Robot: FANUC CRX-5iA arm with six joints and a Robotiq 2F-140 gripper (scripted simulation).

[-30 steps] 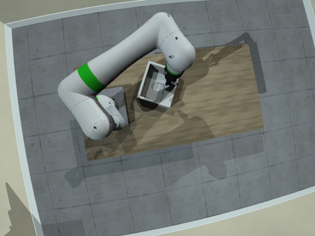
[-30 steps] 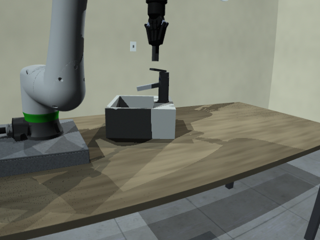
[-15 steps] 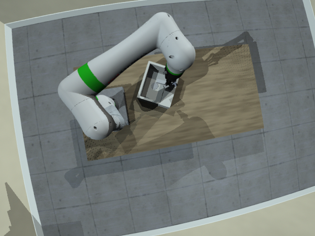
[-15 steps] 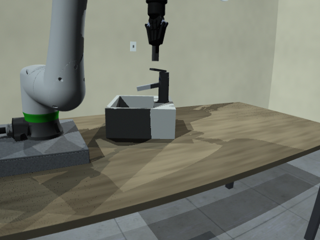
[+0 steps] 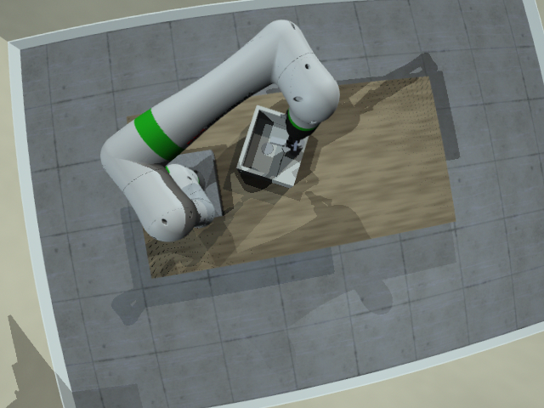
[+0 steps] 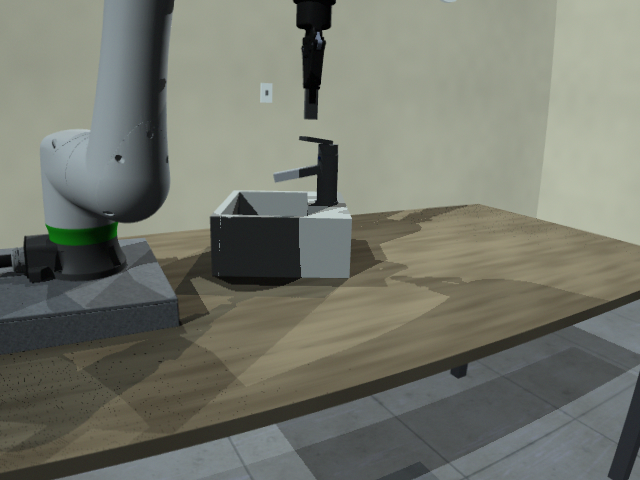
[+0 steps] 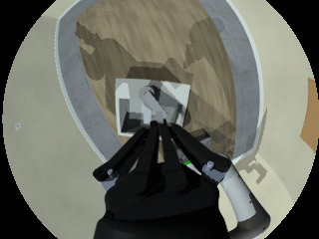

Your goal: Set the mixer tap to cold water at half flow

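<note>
My gripper is now 20 mm short of the lever, 10 mm to the right of it and 80 mm above it. Round my hand: basin 40 mm behind, 70 mm to the left, 320 mm below.
</note>
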